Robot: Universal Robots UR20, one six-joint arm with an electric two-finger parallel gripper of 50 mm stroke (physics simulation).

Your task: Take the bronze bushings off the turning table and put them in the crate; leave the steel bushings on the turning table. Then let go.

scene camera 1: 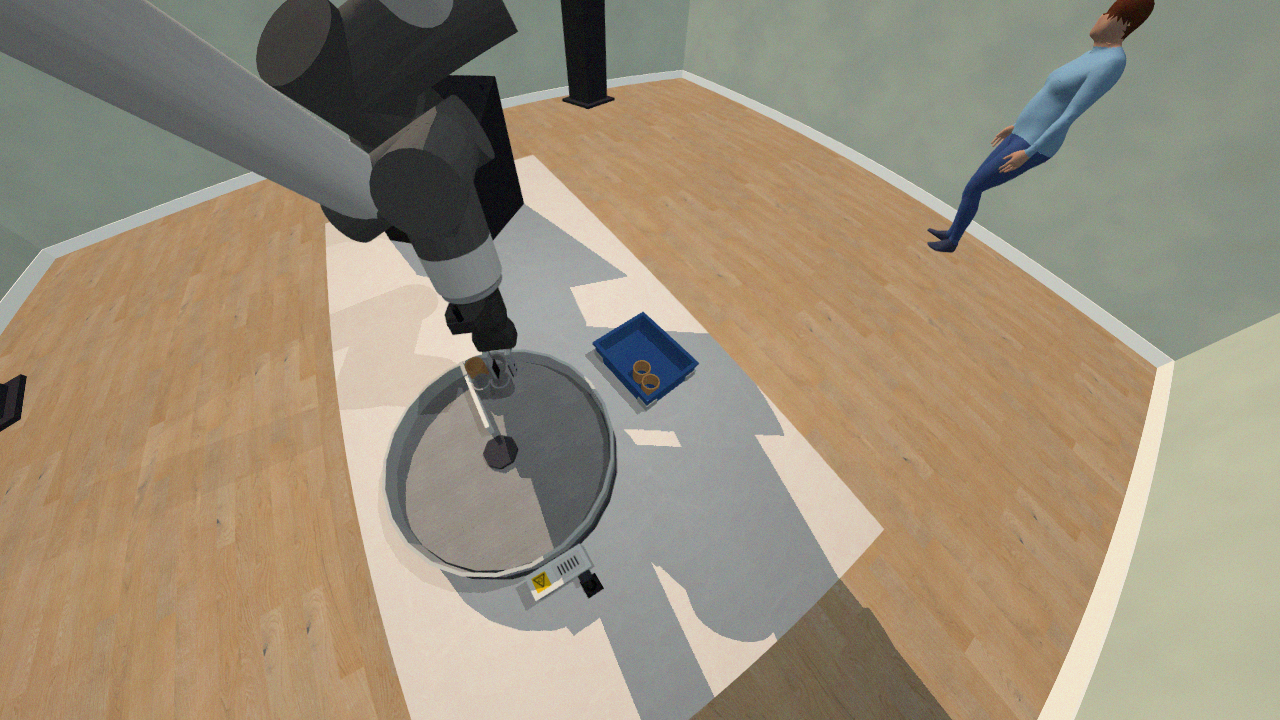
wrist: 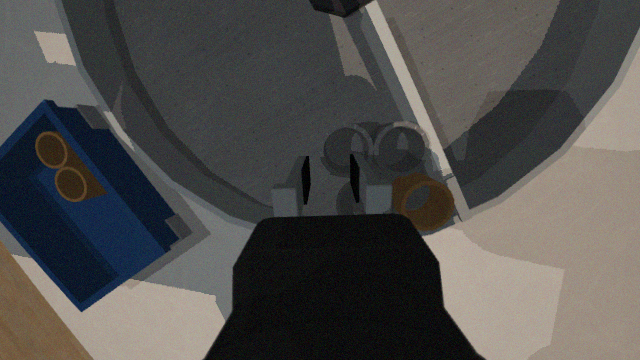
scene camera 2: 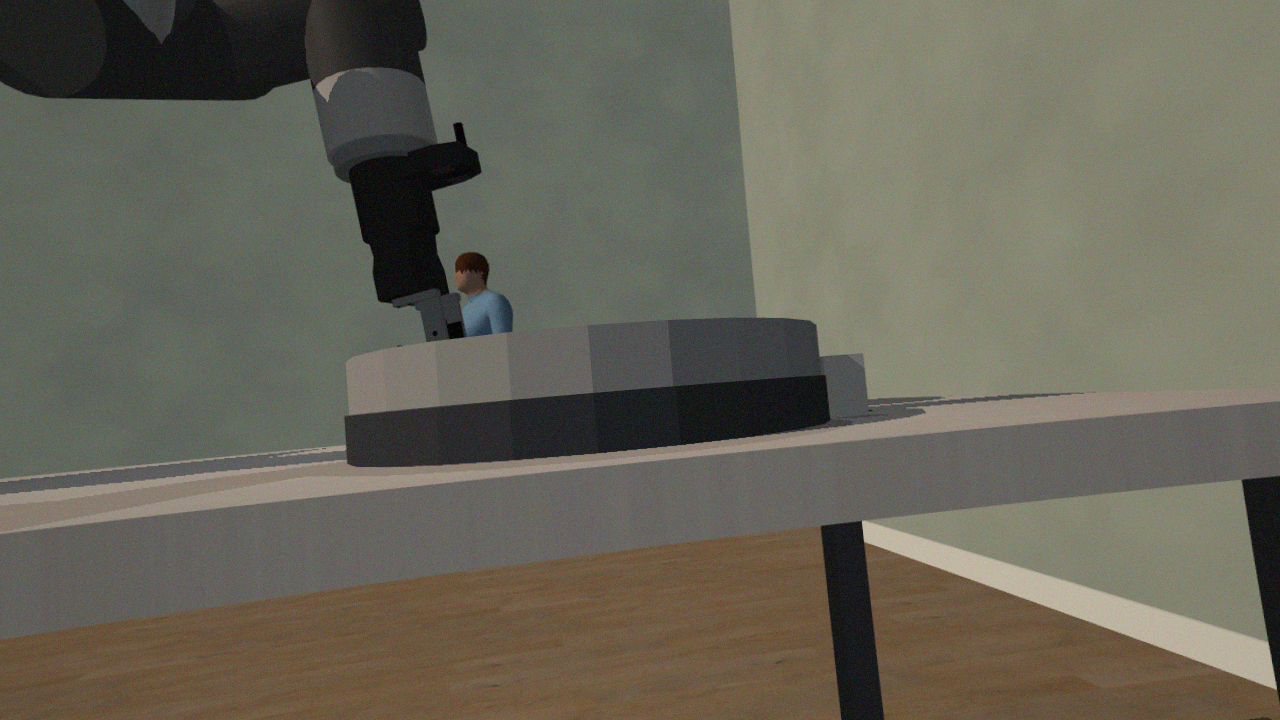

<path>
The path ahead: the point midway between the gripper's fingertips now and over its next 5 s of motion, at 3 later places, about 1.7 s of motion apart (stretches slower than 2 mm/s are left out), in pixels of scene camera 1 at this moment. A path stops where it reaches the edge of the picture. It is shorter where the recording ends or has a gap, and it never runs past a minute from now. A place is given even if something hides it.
My gripper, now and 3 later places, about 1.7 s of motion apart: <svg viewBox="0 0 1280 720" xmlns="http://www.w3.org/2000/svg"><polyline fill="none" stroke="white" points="506,373 463,353 471,363 472,366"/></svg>
</path>
